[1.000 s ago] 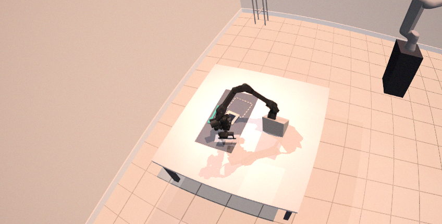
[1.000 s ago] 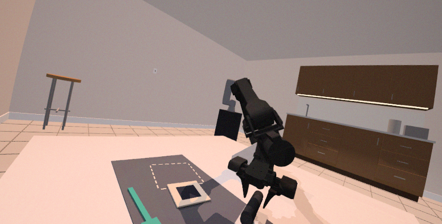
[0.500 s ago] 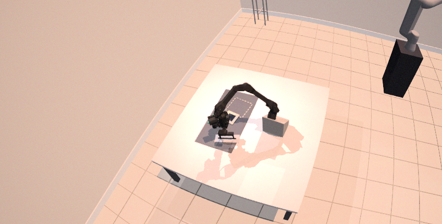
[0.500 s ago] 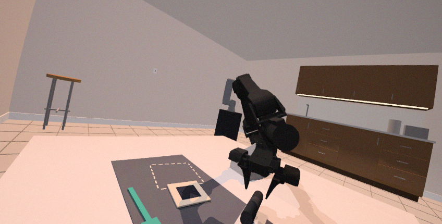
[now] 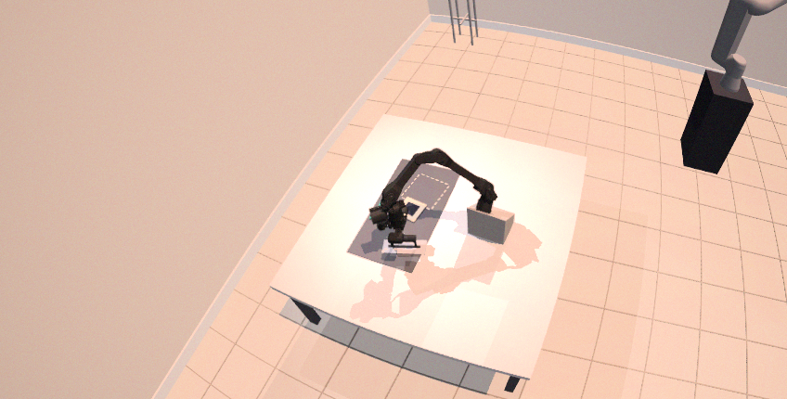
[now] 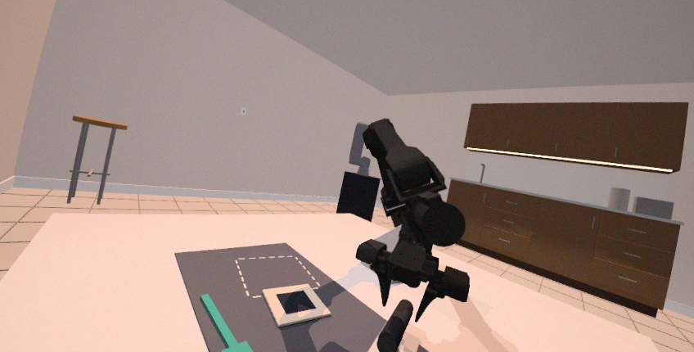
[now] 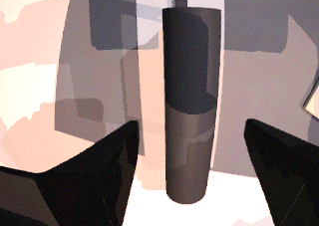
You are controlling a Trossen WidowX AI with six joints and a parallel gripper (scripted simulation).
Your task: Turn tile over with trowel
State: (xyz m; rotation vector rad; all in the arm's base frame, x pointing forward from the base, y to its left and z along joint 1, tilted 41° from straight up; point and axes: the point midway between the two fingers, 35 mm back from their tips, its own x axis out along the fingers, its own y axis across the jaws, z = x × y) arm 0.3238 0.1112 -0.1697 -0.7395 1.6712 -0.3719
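Right now the trowel is 60 mm below my gripper tip and 20 mm ahead of it. Also, from my gripper tip: square tile: 210 mm to the right, 90 mm below, 60 mm ahead; dark mat: 200 mm to the right, 110 mm below, 70 mm ahead; green strip: 210 mm ahead, 180 mm to the right, 90 mm below.
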